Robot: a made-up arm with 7 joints. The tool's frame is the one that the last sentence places. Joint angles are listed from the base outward.
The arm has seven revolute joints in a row. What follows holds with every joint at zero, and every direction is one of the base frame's. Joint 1 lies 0.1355 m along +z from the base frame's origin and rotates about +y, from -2.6 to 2.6 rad. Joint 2 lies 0.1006 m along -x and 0.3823 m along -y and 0.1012 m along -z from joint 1 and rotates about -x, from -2.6 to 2.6 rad. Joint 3 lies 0.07 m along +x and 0.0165 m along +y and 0.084 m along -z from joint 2 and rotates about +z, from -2.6 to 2.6 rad. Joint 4 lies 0.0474 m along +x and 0.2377 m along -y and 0.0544 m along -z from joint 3 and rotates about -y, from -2.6 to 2.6 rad. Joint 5 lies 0.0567 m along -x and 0.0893 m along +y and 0.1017 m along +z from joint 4 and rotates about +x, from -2.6 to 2.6 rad. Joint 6 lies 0.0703 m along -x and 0.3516 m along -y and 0.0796 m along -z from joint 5 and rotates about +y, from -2.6 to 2.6 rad. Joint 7 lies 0.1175 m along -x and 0.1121 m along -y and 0.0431 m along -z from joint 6 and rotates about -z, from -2.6 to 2.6 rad. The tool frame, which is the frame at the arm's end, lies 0.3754 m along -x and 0.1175 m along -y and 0.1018 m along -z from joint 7; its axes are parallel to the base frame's.
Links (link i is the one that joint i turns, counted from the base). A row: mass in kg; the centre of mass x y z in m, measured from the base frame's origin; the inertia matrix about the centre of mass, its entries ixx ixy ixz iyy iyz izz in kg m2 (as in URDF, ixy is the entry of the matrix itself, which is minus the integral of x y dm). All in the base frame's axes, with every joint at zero. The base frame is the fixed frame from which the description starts. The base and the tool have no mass.
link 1: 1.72; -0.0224 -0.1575 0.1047; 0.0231 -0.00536 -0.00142 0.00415 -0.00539 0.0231
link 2: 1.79; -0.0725 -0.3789 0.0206; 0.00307 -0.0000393 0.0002 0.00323 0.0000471 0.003
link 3: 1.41; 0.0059 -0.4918 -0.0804; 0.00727 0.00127 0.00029 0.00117 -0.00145 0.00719
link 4: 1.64; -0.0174 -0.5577 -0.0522; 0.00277 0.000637 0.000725 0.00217 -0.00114 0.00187
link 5: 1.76; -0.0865 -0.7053 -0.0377; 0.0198 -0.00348 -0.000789 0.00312 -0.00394 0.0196
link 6: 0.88; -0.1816 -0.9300 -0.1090; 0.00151 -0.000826 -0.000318 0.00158 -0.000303 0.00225
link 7: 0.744; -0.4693 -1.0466 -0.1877; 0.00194 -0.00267 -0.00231 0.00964 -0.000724 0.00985
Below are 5 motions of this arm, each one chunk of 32 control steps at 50 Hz.
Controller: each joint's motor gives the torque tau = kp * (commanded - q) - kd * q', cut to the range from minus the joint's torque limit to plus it. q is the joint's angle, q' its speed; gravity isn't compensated. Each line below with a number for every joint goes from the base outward.
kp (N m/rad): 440 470 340 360 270 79 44
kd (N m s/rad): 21 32 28 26 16 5 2.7
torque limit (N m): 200 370 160 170 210 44 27
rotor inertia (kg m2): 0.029 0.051 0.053 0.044 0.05 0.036 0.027
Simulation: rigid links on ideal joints. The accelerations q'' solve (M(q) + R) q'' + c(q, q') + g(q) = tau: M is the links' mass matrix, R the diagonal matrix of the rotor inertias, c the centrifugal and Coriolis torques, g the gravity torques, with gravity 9.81 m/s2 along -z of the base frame. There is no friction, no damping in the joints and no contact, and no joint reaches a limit. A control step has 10 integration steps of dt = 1/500 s. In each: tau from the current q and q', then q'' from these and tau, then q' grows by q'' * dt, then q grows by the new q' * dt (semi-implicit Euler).
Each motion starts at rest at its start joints. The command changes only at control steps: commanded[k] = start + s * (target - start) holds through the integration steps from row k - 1 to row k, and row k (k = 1, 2, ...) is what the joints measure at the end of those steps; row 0 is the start. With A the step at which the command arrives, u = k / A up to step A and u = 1 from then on. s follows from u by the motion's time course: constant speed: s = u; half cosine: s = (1 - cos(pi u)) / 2; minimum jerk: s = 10 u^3 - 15 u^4 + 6 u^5; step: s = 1 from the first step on.
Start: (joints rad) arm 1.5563 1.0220 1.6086 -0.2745 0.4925 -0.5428 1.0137
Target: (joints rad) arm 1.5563 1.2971 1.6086 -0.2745 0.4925 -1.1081 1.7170
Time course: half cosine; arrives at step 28
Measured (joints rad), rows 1 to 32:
1: 1.5521 1.0214 1.6105 -0.2734 0.4909 -0.5427 1.0130
2: 1.5460 1.0215 1.6126 -0.2725 0.4858 -0.5442 1.0114
3: 1.5404 1.0229 1.6145 -0.2724 0.4794 -0.5465 1.0103
4: 1.5359 1.0259 1.6162 -0.2727 0.4732 -0.5498 1.0112
5: 1.5327 1.0303 1.6177 -0.2734 0.4680 -0.5548 1.0154
6: 1.5305 1.0361 1.6189 -0.2742 0.4641 -0.5624 1.0238
7: 1.5293 1.0431 1.6198 -0.2749 0.4614 -0.5733 1.0370
8: 1.5288 1.0513 1.6205 -0.2754 0.4598 -0.5876 1.0549
9: 1.5287 1.0605 1.6208 -0.2757 0.4592 -0.6056 1.0776
10: 1.5289 1.0708 1.6210 -0.2758 0.4592 -0.6270 1.1047
11: 1.5293 1.0820 1.6209 -0.2758 0.4598 -0.6513 1.1356
12: 1.5297 1.0940 1.6207 -0.2756 0.4607 -0.6782 1.1698
13: 1.5302 1.1068 1.6203 -0.2753 0.4618 -0.7071 1.2066
14: 1.5305 1.1201 1.6199 -0.2750 0.4629 -0.7375 1.2456
15: 1.5308 1.1340 1.6194 -0.2746 0.4640 -0.7688 1.2860
16: 1.5311 1.1482 1.6188 -0.2744 0.4649 -0.8006 1.3273
17: 1.5312 1.1625 1.6183 -0.2742 0.4657 -0.8325 1.3689
18: 1.5313 1.1768 1.6178 -0.2740 0.4663 -0.8640 1.4104
19: 1.5313 1.1909 1.6172 -0.2739 0.4667 -0.8948 1.4511
20: 1.5313 1.2046 1.6168 -0.2739 0.4670 -0.9245 1.4905
21: 1.5312 1.2178 1.6163 -0.2739 0.4671 -0.9527 1.5282
22: 1.5311 1.2302 1.6159 -0.2739 0.4671 -0.9793 1.5638
23: 1.5310 1.2418 1.6155 -0.2739 0.4670 -1.0037 1.5968
24: 1.5309 1.2523 1.6152 -0.2740 0.4668 -1.0259 1.6268
25: 1.5308 1.2616 1.6148 -0.2741 0.4666 -1.0454 1.6535
26: 1.5307 1.2697 1.6146 -0.2741 0.4664 -1.0621 1.6764
27: 1.5306 1.2763 1.6143 -0.2742 0.4662 -1.0758 1.6954
28: 1.5305 1.2815 1.6141 -0.2743 0.4660 -1.0863 1.7101
29: 1.5305 1.2853 1.6139 -0.2744 0.4658 -1.0938 1.7207
30: 1.5305 1.2882 1.6138 -0.2744 0.4656 -1.0990 1.7274
31: 1.5306 1.2903 1.6138 -0.2745 0.4655 -1.1025 1.7312
32: 1.5308 1.2918 1.6138 -0.2745 0.4655 -1.1047 1.7329

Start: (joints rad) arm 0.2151 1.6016 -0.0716 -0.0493 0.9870 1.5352 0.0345
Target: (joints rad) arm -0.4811 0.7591 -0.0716 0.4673 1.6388 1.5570 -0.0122
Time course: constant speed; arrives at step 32
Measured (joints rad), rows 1 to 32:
1: 0.2076 1.5979 -0.0686 -0.0471 0.9876 1.5395 0.0401
2: 0.1956 1.5892 -0.0656 -0.0420 0.9923 1.5462 0.0520
3: 0.1802 1.5760 -0.0631 -0.0341 1.0012 1.5527 0.0648
4: 0.1623 1.5586 -0.0616 -0.0240 1.0144 1.5577 0.0747
5: 0.1423 1.5376 -0.0612 -0.0122 1.0314 1.5603 0.0800
6: 0.1208 1.5135 -0.0619 0.0011 1.0517 1.5603 0.0801
7: 0.0981 1.4869 -0.0637 0.0155 1.0746 1.5577 0.0755
8: 0.0746 1.4584 -0.0664 0.0305 1.0994 1.5531 0.0672
9: 0.0506 1.4285 -0.0696 0.0460 1.1254 1.5467 0.0565
10: 0.0265 1.3979 -0.0733 0.0618 1.1521 1.5392 0.0444
11: 0.0025 1.3667 -0.0770 0.0777 1.1789 1.5312 0.0322
12: -0.0212 1.3355 -0.0807 0.0936 1.2055 1.5233 0.0206
13: -0.0445 1.3045 -0.0840 0.1095 1.2315 1.5159 0.0102
14: -0.0673 1.2739 -0.0869 0.1254 1.2568 1.5095 0.0011
15: -0.0896 1.2439 -0.0892 0.1413 1.2812 1.5042 -0.0065
16: -0.1114 1.2145 -0.0910 0.1572 1.3046 1.5002 -0.0126
17: -0.1327 1.1858 -0.0923 0.1730 1.3272 1.4975 -0.0175
18: -0.1537 1.1577 -0.0932 0.1889 1.3488 1.4960 -0.0213
19: -0.1745 1.1303 -0.0936 0.2048 1.3697 1.4955 -0.0241
20: -0.1950 1.1033 -0.0937 0.2207 1.3899 1.4958 -0.0262
21: -0.2154 1.0768 -0.0936 0.2366 1.4095 1.4967 -0.0277
22: -0.2357 1.0507 -0.0934 0.2525 1.4288 1.4979 -0.0289
23: -0.2559 1.0247 -0.0931 0.2683 1.4478 1.4993 -0.0298
24: -0.2761 0.9989 -0.0928 0.2841 1.4667 1.5006 -0.0306
25: -0.2963 0.9732 -0.0924 0.2998 1.4855 1.5018 -0.0315
26: -0.3165 0.9476 -0.0921 0.3155 1.5043 1.5028 -0.0323
27: -0.3367 0.9219 -0.0919 0.3312 1.5232 1.5036 -0.0334
28: -0.3568 0.8962 -0.0916 0.3468 1.5421 1.5041 -0.0345
29: -0.3770 0.8704 -0.0914 0.3624 1.5612 1.5045 -0.0358
30: -0.3971 0.8446 -0.0912 0.3780 1.5803 1.5046 -0.0372
31: -0.4172 0.8188 -0.0911 0.3936 1.5996 1.5046 -0.0387
32: -0.4372 0.7930 -0.0909 0.4091 1.6188 1.5046 -0.0403

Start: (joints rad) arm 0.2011 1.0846 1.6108 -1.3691 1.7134 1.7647 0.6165
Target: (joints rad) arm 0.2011 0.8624 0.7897 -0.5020 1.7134 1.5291 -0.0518
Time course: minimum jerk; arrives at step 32
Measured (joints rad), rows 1 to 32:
1: 0.2011 1.0828 1.6135 -1.3695 1.7139 1.7662 0.6175
2: 0.2028 1.0807 1.6170 -1.3694 1.7133 1.7696 0.6208
3: 0.2053 1.0785 1.6201 -1.3683 1.7116 1.7737 0.6251
4: 0.2081 1.0764 1.6219 -1.3657 1.7089 1.7774 0.6295
5: 0.2109 1.0739 1.6219 -1.3611 1.7057 1.7798 0.6327
6: 0.2133 1.0711 1.6192 -1.3539 1.7024 1.7803 0.6337
7: 0.2153 1.0676 1.6134 -1.3435 1.6992 1.7788 0.6317
8: 0.2168 1.0633 1.6038 -1.3295 1.6963 1.7754 0.6260
9: 0.2178 1.0581 1.5903 -1.3114 1.6938 1.7701 0.6160
10: 0.2184 1.0520 1.5725 -1.2892 1.6917 1.7631 0.6015
11: 0.2184 1.0448 1.5504 -1.2628 1.6900 1.7547 0.5822
12: 0.2180 1.0366 1.5242 -1.2321 1.6888 1.7450 0.5584
13: 0.2171 1.0274 1.4939 -1.1975 1.6880 1.7342 0.5300
14: 0.2159 1.0174 1.4598 -1.1592 1.6877 1.7225 0.4976
15: 0.2144 1.0067 1.4224 -1.1177 1.6878 1.7100 0.4615
16: 0.2126 0.9953 1.3820 -1.0735 1.6884 1.6969 0.4222
17: 0.2106 0.9834 1.3392 -1.0272 1.6896 1.6834 0.3804
18: 0.2087 0.9711 1.2946 -0.9795 1.6914 1.6697 0.3368
19: 0.2067 0.9586 1.2488 -0.9311 1.6938 1.6559 0.2920
20: 0.2049 0.9459 1.2025 -0.8826 1.6970 1.6424 0.2467
21: 0.2032 0.9332 1.1564 -0.8348 1.7007 1.6292 0.2017
22: 0.2018 0.9206 1.1112 -0.7883 1.7051 1.6167 0.1577
23: 0.2006 0.9082 1.0677 -0.7439 1.7100 1.6052 0.1153
24: 0.1996 0.8960 1.0265 -0.7021 1.7152 1.5949 0.0753
25: 0.1988 0.8844 0.9882 -0.6634 1.7205 1.5860 0.0383
26: 0.1982 0.8733 0.9534 -0.6283 1.7259 1.5786 0.0047
27: 0.1976 0.8631 0.9224 -0.5971 1.7310 1.5729 -0.0248
28: 0.1970 0.8538 0.8955 -0.5702 1.7357 1.5688 -0.0500
29: 0.1965 0.8457 0.8729 -0.5475 1.7398 1.5662 -0.0705
30: 0.1960 0.8388 0.8544 -0.5290 1.7431 1.5649 -0.0862
31: 0.1955 0.8334 0.8399 -0.5145 1.7455 1.5646 -0.0973
32: 0.1951 0.8293 0.8289 -0.5035 1.7467 1.5649 -0.1040

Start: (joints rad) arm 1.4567 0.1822 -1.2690 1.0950 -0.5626 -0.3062 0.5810
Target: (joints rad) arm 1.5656 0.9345 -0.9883 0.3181 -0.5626 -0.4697 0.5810
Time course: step
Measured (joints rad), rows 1 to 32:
1: 1.4155 0.3527 -1.2719 0.9263 -0.5793 -0.2994 0.5751
2: 1.3902 0.4939 -1.2401 0.7838 -0.5893 -0.2878 0.5865
3: 1.3883 0.6026 -1.2032 0.6778 -0.5807 -0.2927 0.6069
4: 1.4047 0.6857 -1.1652 0.5982 -0.5660 -0.3170 0.6255
5: 1.4335 0.7493 -1.1270 0.5367 -0.5521 -0.3538 0.6350
6: 1.4691 0.7981 -1.0895 0.4878 -0.5425 -0.3946 0.6335
7: 1.5063 0.8359 -1.0536 0.4478 -0.5382 -0.4333 0.6231
8: 1.5413 0.8654 -1.0202 0.4145 -0.5387 -0.4667 0.6079
9: 1.5713 0.8885 -0.9905 0.3867 -0.5429 -0.4938 0.5917
10: 1.5948 0.9064 -0.9650 0.3636 -0.5493 -0.5146 0.5774
11: 1.6113 0.9200 -0.9445 0.3448 -0.5563 -0.5295 0.5668
12: 1.6211 0.9300 -0.9289 0.3301 -0.5627 -0.5390 0.5606
13: 1.6248 0.9369 -0.9184 0.3191 -0.5677 -0.5437 0.5587
14: 1.6234 0.9413 -0.9124 0.3115 -0.5709 -0.5442 0.5604
15: 1.6180 0.9436 -0.9107 0.3067 -0.5724 -0.5412 0.5649
16: 1.6098 0.9443 -0.9124 0.3042 -0.5723 -0.5353 0.5714
17: 1.5997 0.9438 -0.9168 0.3035 -0.5710 -0.5275 0.5789
18: 1.5888 0.9425 -0.9232 0.3042 -0.5690 -0.5184 0.5870
19: 1.5777 0.9408 -0.9309 0.3057 -0.5666 -0.5089 0.5950
20: 1.5672 0.9389 -0.9391 0.3077 -0.5642 -0.4996 0.6026
21: 1.5577 0.9370 -0.9473 0.3098 -0.5620 -0.4909 0.6096
22: 1.5496 0.9353 -0.9551 0.3118 -0.5603 -0.4831 0.6156
23: 1.5431 0.9338 -0.9620 0.3136 -0.5589 -0.4766 0.6207
24: 1.5382 0.9326 -0.9680 0.3151 -0.5581 -0.4714 0.6246
25: 1.5349 0.9318 -0.9727 0.3161 -0.5576 -0.4675 0.6275
26: 1.5332 0.9313 -0.9763 0.3168 -0.5575 -0.4648 0.6292
27: 1.5327 0.9310 -0.9787 0.3172 -0.5577 -0.4633 0.6301
28: 1.5332 0.9310 -0.9801 0.3172 -0.5580 -0.4628 0.6301
29: 1.5346 0.9311 -0.9806 0.3170 -0.5585 -0.4631 0.6294
30: 1.5365 0.9314 -0.9802 0.3166 -0.5590 -0.4641 0.6283
31: 1.5388 0.9318 -0.9793 0.3161 -0.5595 -0.4655 0.6269
32: 1.5411 0.9323 -0.9780 0.3155 -0.5600 -0.4673 0.6253

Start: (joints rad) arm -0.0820 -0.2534 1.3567 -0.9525 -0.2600 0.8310 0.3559
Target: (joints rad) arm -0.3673 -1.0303 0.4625 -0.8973 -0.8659 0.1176 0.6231
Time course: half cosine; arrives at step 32
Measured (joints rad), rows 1 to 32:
1: -0.0789 -0.2529 1.3560 -0.9529 -0.2595 0.8309 0.3585
2: -0.0725 -0.2536 1.3542 -0.9536 -0.2583 0.8310 0.3629
3: -0.0651 -0.2564 1.3505 -0.9546 -0.2575 0.8301 0.3666
4: -0.0586 -0.2618 1.3445 -0.9554 -0.2582 0.8270 0.3688
5: -0.0544 -0.2700 1.3357 -0.9560 -0.2612 0.8211 0.3699
6: -0.0532 -0.2813 1.3238 -0.9562 -0.2672 0.8119 0.3707
7: -0.0554 -0.2957 1.3086 -0.9560 -0.2765 0.7992 0.3721
8: -0.0609 -0.3132 1.2901 -0.9552 -0.2891 0.7830 0.3749
9: -0.0694 -0.3337 1.2684 -0.9540 -0.3051 0.7635 0.3794
10: -0.0807 -0.3570 1.2435 -0.9524 -0.3240 0.7410 0.3858
11: -0.0940 -0.3830 1.2155 -0.9503 -0.3457 0.7156 0.3942
12: -0.1090 -0.4112 1.1847 -0.9478 -0.3697 0.6879 0.4042
13: -0.1250 -0.4416 1.1512 -0.9449 -0.3956 0.6580 0.4157
14: -0.1417 -0.4738 1.1153 -0.9416 -0.4229 0.6262 0.4283
15: -0.1585 -0.5076 1.0772 -0.9379 -0.4511 0.5928 0.4415
16: -0.1751 -0.5427 1.0371 -0.9338 -0.4798 0.5581 0.4551
17: -0.1913 -0.5787 0.9955 -0.9294 -0.5087 0.5221 0.4689
18: -0.2067 -0.6154 0.9526 -0.9247 -0.5373 0.4853 0.4825
19: -0.2212 -0.6526 0.9089 -0.9198 -0.5654 0.4478 0.4958
20: -0.2347 -0.6898 0.8647 -0.9146 -0.5926 0.4100 0.5089
21: -0.2471 -0.7268 0.8205 -0.9094 -0.6187 0.3722 0.5215
22: -0.2584 -0.7632 0.7768 -0.9042 -0.6435 0.3348 0.5338
23: -0.2685 -0.7988 0.7339 -0.8990 -0.6668 0.2981 0.5458
24: -0.2776 -0.8331 0.6924 -0.8940 -0.6885 0.2627 0.5574
25: -0.2856 -0.8659 0.6527 -0.8892 -0.7084 0.2289 0.5687
26: -0.2927 -0.8968 0.6153 -0.8847 -0.7265 0.1972 0.5797
27: -0.2988 -0.9254 0.5805 -0.8806 -0.7427 0.1680 0.5903
28: -0.3041 -0.9515 0.5487 -0.8770 -0.7569 0.1416 0.6003
29: -0.3085 -0.9747 0.5203 -0.8739 -0.7691 0.1184 0.6096
30: -0.3121 -0.9948 0.4955 -0.8713 -0.7792 0.0986 0.6181
31: -0.3148 -1.0116 0.4746 -0.8692 -0.7871 0.0824 0.6254
32: -0.3166 -1.0247 0.4578 -0.8676 -0.7929 0.0700 0.6316

